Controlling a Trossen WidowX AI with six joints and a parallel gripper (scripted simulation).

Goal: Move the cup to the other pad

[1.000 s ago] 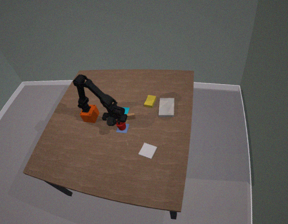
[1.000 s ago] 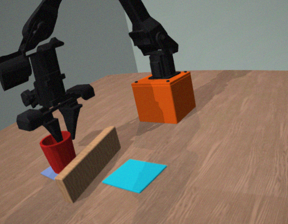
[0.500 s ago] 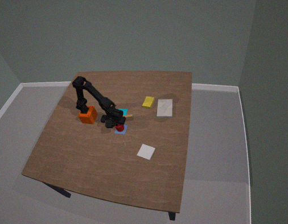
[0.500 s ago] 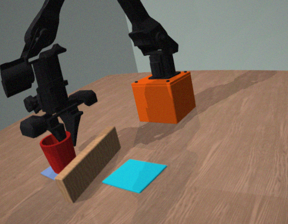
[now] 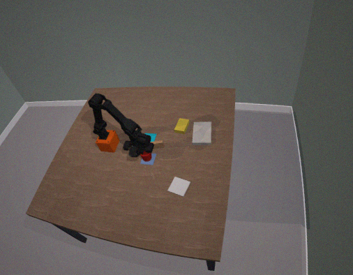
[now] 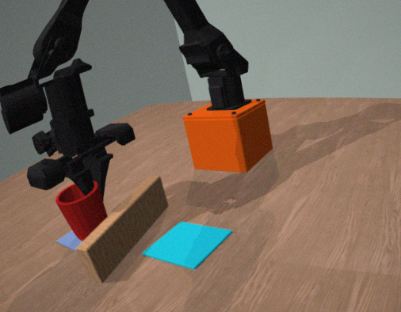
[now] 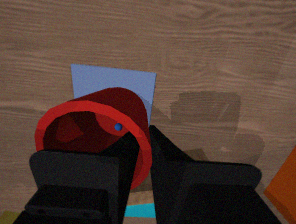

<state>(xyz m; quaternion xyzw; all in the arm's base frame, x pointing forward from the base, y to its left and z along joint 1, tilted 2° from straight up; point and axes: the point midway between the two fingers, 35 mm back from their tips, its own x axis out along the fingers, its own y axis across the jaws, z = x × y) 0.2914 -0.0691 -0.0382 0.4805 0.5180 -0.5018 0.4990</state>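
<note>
Now: the blue pad 4 cm ahead of my gripper tip and 5 cm below it. Round my gripper tip: wooden wall: 1 cm ahead, 8 cm to the left, 2 cm below; red cup: 3 cm ahead; white tile: 28 cm ahead, 17 cm to the right, 3 cm below.
</note>
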